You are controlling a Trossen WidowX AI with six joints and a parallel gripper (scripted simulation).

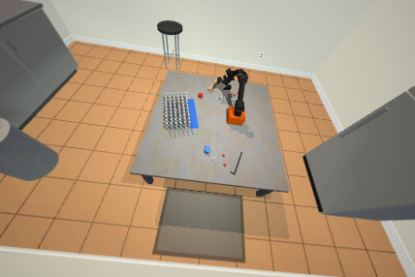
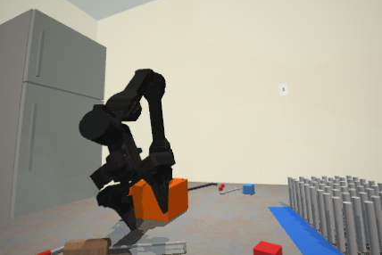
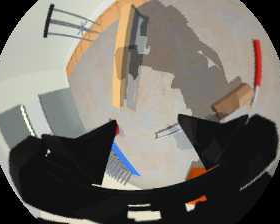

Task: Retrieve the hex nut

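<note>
Now: the red-handled tool 25 cm behind my gripper tip, 9 cm below it and 2 cm to the right of it. Round my gripper tip: blue taped strip 33 cm to the left, 27 cm ahead, 9 cm below; red cube 21 cm ahead, 9 cm to the left, 7 cm below; wooden-handled tool 8 cm below, 7 cm behind, 6 cm to the left.
</note>
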